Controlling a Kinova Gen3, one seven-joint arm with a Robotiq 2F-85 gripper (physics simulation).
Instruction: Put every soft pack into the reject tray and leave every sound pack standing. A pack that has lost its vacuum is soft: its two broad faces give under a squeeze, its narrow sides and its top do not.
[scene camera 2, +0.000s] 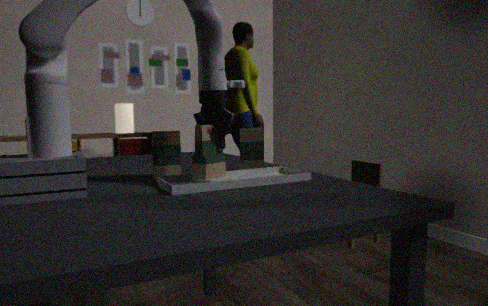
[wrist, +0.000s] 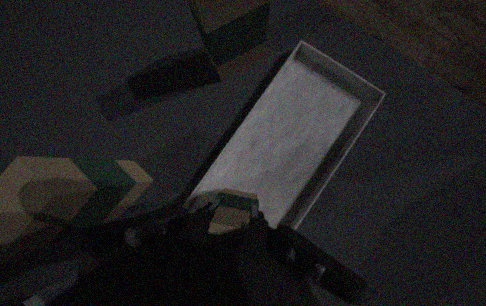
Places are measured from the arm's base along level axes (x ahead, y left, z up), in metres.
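Pixels of known places: gripper, fingertip midpoint: (scene camera 2: 216, 150) (wrist: 235, 211); arm's base at its link origin: (scene camera 2: 51, 155).
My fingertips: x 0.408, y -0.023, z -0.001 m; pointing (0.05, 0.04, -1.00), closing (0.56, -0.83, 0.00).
For each thing: its top centre in the pictures, then the offset to it from my fingertips. Level surfaces: height alone.
- tan-and-green pack at its top centre: (wrist: 217, 290) (scene camera 2: 208, 124) dx -0.024, dy -0.016, dz +0.070 m
- white reject tray at its top centre: (wrist: 267, 175) (scene camera 2: 235, 174) dx +0.051, dy -0.008, dz -0.069 m
- dark table at its surface level: dz -0.091 m
My gripper (scene camera 2: 214, 137) (wrist: 235, 211) is shut on a tan-and-green pack (scene camera 2: 209, 171) (wrist: 230, 220) and holds it upright, low at the near end of the white reject tray (scene camera 2: 245, 184) (wrist: 295, 130). Whether the pack's base touches the tray floor cannot be told. One pack (scene camera 2: 166, 152) stands upright by the tray's left end in the scene view, and another pack (scene camera 2: 251, 147) stands upright behind the tray. In the wrist view, one pack (wrist: 235, 37) stands beside the tray's far part and another pack (wrist: 105, 192) is left of the gripper, partly hidden by it.
The dark table (scene camera 2: 150, 220) ends at a front edge and a right corner. The robot's base block (scene camera 2: 42, 180) is at the left. A person in a yellow-green top (scene camera 2: 242, 75) is behind the table. A lit lamp (scene camera 2: 124, 118) and a red box (scene camera 2: 133, 146) are at the back.
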